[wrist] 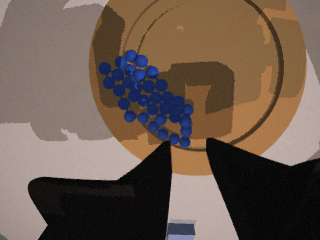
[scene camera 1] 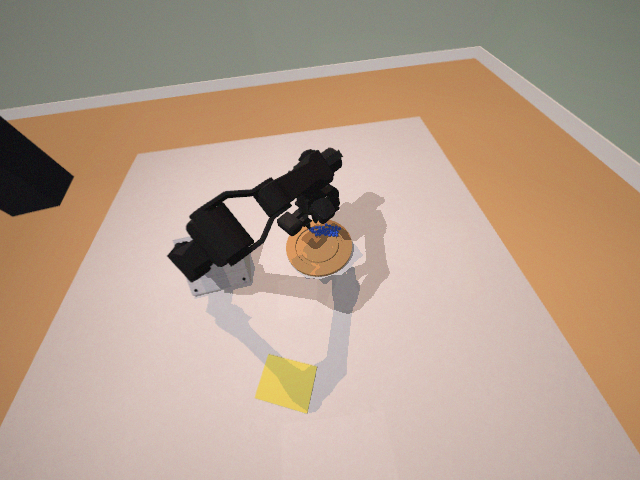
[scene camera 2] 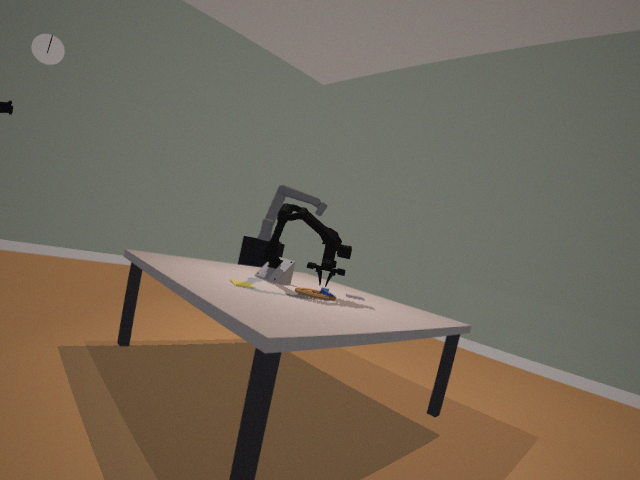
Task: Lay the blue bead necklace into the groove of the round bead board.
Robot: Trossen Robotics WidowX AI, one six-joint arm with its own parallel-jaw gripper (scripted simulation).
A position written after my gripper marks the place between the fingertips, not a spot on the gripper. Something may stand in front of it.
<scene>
I see my gripper (scene camera 1: 312, 225), a flat yellow square (scene camera 1: 284, 382) and a round bead board (scene camera 1: 322, 248).
My gripper also shows in the wrist view (wrist: 188, 145). The round bead board is seen too in the wrist view (wrist: 220, 64). The wrist view does not show the flat yellow square: it is out of frame.
</scene>
